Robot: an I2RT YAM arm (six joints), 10 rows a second.
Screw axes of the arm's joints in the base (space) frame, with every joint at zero. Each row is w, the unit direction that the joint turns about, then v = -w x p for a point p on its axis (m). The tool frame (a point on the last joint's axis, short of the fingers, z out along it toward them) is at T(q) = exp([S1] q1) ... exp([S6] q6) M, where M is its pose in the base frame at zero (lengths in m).
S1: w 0 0 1 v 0 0 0
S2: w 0 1 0 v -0.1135 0 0.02
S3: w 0 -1 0 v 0.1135 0 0.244
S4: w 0 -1 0 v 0.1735 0 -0.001
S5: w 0 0 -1 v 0 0.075 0
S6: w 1 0 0 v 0 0.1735 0
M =
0 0 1 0.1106
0 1 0 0
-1 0 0 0.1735
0 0 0 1
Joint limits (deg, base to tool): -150..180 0..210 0..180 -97..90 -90..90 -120..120
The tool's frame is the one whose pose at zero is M.
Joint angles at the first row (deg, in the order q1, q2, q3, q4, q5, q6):
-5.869, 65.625, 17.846, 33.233, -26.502, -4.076
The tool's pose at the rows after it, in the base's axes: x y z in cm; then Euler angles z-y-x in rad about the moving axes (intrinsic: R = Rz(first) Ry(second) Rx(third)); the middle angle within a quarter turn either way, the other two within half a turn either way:
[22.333 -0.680 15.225 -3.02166 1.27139 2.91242]
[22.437 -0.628 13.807 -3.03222 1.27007 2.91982]
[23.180 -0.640 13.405 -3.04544 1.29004 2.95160]
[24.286 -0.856 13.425 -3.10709 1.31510 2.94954]
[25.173 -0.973 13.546 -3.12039 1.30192 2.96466]
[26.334 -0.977 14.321 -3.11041 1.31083 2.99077]
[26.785 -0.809 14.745 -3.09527 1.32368 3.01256]
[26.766 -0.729 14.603 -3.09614 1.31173 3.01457]
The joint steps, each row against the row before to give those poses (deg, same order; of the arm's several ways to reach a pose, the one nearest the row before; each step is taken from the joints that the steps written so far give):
0.262, 8.241, -3.650, 7.957, 1.486, 0.043
0.351, 5.356, -1.617, 7.061, 1.335, 0.329
0.569, 4.240, 0.545, 5.181, 3.016, 0.699
0.175, 3.562, 1.749, 3.648, 3.389, 1.290
0.130, 1.158, 2.142, -1.662, 1.747, 0.174
0.350, 0.241, 2.996, -2.207, 1.268, 0.000
0.545, 0.000, 1.113, -0.348, 0.917, 0.000
0.219, 0.065, 0.000, -0.613, 0.393, 0.000

